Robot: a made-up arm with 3 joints. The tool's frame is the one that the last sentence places.
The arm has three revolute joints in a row. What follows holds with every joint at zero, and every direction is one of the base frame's.
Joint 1 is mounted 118.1 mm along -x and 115.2 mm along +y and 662.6 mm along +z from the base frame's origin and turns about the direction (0.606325, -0.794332, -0.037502).
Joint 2 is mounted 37.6 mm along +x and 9.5 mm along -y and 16.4 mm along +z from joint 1 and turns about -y.
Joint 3 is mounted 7.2 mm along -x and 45.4 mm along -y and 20.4 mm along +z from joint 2 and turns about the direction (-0.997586, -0.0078, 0.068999).
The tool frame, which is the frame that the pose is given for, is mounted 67.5 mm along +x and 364.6 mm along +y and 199.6 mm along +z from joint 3; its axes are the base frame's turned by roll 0.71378, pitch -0.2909 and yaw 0.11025 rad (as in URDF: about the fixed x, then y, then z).
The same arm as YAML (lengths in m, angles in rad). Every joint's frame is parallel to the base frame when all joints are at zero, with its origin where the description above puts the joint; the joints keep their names.
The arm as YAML. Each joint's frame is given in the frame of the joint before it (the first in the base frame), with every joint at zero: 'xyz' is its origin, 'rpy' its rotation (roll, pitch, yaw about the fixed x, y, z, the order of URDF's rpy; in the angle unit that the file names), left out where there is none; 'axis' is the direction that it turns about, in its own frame. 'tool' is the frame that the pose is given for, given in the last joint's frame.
units:
  length: m
  angle: rad
joints:
  - name: joint 1
    type: revolute
    origin:
      xyz: [-0.1181, 0.1152, 0.6626]
    axis: [0.606325, -0.794332, -0.037502]
  - name: joint 2
    type: revolute
    origin:
      xyz: [0.0376, -0.0095, 0.0164]
    axis: "-y"
  - name: joint 3
    type: revolute
    origin:
      xyz: [-0.0072, -0.0454, 0.0204]
    axis: [-0.997586, -0.0078, 0.068999]
tool:
  origin:
    xyz: [0.0675, 0.3646, 0.1996]
    rpy: [0.7138, -0.2909, 0.1103]

